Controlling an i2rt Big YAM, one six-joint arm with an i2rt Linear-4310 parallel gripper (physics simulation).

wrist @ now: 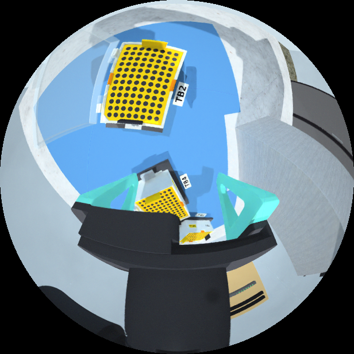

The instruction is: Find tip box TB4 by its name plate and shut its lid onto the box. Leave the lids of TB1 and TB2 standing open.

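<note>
The camera shows the gripper [177,177], and in the same view there is a tip box TB4 [160,176].
</note>
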